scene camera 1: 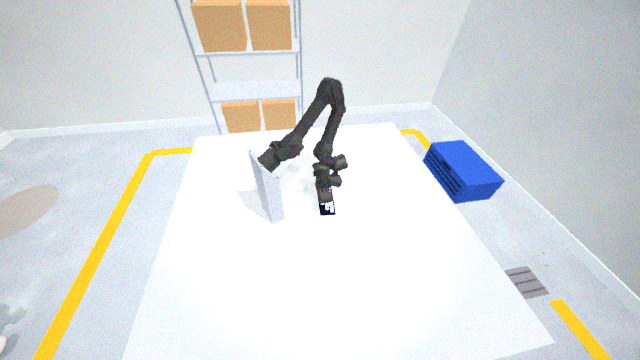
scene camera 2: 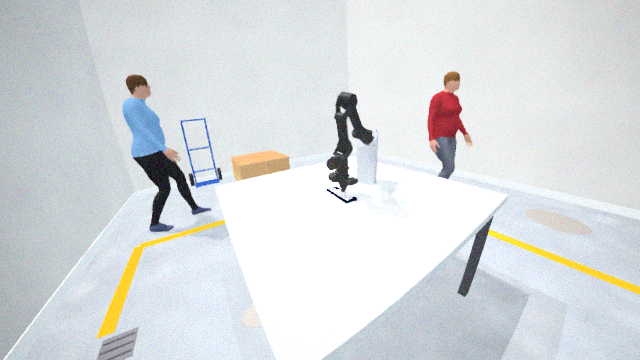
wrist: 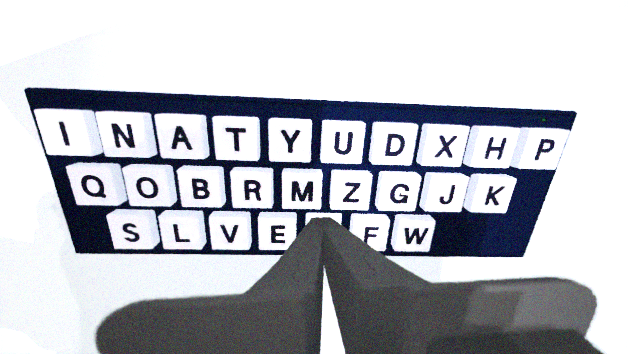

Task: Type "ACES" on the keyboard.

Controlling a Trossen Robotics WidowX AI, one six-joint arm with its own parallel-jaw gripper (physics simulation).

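Seen in the pictures: gripper, fingertip midpoint: [scene camera 2: 343,192] [wrist: 320,226]; arm's base at its link origin: [scene camera 1: 264,165] [scene camera 2: 367,138].
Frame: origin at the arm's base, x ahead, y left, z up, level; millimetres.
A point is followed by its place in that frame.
Observation:
The dark blue keyboard [scene camera 1: 327,211] {x 237, y 57, z -272 mm} [scene camera 2: 352,200] {x 171, y 239, z -276 mm} [wrist: 480,235] {x 213, y 61, z -272 mm} has white keys in three rows and lies on the white table. In the wrist view the A key [wrist: 181,137] {x 211, y 195, z -267 mm} is in the far row, left of centre. The E key [wrist: 277,234] {x 185, y 150, z -267 mm} and the S key [wrist: 131,232] {x 166, y 206, z -267 mm} are in the near row. My gripper [wrist: 320,226] {x 192, y 133, z -272 mm} is shut and empty. Its fingertips are in front of a key between E and F, whose letter is hidden. The C key's letter does not show. Whether the tips touch that key I cannot tell.
A grey-white upright panel [scene camera 1: 270,195] {x 33, y -53, z -99 mm} [scene camera 2: 367,162] {x 10, y 27, z -140 mm} stands beside the arm's base on the table [scene camera 1: 320,300] {x 294, y -306, z -283 mm} [scene camera 2: 320,260] {x 399, y 628, z -283 mm}. Off the table are a blue box [scene camera 1: 465,170], a shelf unit with cartons, a hand truck, a carton [scene camera 2: 260,165] and two people [scene camera 2: 145,127] [scene camera 2: 445,117].

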